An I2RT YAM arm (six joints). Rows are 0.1 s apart.
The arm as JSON. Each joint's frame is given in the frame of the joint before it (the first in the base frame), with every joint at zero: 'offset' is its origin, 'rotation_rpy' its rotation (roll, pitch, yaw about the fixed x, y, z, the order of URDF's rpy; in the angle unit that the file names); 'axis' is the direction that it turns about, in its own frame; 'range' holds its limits. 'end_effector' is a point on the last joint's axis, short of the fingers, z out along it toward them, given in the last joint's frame.
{
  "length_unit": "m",
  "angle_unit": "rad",
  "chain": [
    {
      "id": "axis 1",
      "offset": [
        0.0,
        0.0,
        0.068
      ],
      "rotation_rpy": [
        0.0,
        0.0,
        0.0
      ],
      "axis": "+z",
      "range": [
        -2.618,
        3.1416
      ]
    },
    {
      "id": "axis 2",
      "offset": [
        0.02,
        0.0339,
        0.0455
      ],
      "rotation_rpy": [
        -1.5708,
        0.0,
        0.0
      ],
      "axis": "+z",
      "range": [
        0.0,
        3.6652
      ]
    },
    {
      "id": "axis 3",
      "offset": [
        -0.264,
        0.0,
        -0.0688
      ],
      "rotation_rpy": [
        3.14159,
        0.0,
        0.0
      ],
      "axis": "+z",
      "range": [
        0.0,
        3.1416
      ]
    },
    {
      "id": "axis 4",
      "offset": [
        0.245,
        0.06,
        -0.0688
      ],
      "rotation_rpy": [
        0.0,
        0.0,
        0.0
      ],
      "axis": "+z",
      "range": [
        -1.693,
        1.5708
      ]
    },
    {
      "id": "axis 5",
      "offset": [
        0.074,
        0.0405,
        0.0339
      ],
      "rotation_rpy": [
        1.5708,
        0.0,
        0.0
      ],
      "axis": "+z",
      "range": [
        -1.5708,
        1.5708
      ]
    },
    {
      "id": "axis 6",
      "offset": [
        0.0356,
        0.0,
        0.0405
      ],
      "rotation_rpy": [
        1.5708,
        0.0,
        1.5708
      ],
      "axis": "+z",
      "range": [
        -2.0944,
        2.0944
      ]
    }
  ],
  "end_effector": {
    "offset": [
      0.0,
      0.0,
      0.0
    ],
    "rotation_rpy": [
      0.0,
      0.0,
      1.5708
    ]
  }
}
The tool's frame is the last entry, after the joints.
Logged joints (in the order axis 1, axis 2, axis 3, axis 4, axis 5, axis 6), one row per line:
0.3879, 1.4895, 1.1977, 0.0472, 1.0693, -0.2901
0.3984, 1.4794, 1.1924, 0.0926, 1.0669, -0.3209
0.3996, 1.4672, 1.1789, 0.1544, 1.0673, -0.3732
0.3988, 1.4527, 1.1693, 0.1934, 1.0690, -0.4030
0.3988, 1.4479, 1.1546, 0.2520, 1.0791, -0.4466
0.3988, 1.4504, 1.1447, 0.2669, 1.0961, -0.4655
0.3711, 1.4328, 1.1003, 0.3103, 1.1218, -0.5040
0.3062, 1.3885, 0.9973, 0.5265, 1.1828, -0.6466
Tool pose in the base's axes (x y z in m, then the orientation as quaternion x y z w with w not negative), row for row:
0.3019, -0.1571, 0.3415, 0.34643, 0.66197, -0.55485, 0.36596
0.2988, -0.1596, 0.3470, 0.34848, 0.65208, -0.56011, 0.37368
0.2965, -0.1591, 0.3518, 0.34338, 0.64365, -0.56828, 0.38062
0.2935, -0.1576, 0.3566, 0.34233, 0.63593, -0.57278, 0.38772
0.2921, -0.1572, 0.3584, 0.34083, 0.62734, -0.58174, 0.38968
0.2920, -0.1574, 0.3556, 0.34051, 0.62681, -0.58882, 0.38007
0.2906, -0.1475, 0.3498, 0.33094, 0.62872, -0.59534, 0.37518
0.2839, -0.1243, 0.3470, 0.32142, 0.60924, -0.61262, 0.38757
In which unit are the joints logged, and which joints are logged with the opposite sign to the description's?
The joints are logged in radians. Opposite sign: axis 1.
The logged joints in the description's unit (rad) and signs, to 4 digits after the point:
-0.3879, 1.4895, 1.1977, 0.0472, 1.0693, -0.2901
-0.3984, 1.4794, 1.1924, 0.0926, 1.0669, -0.3209
-0.3996, 1.4672, 1.1789, 0.1544, 1.0673, -0.3732
-0.3988, 1.4527, 1.1693, 0.1934, 1.0690, -0.4030
-0.3988, 1.4479, 1.1546, 0.2520, 1.0791, -0.4466
-0.3988, 1.4504, 1.1447, 0.2669, 1.0961, -0.4655
-0.3711, 1.4328, 1.1003, 0.3103, 1.1218, -0.5040
-0.3062, 1.3885, 0.9973, 0.5265, 1.1828, -0.6466

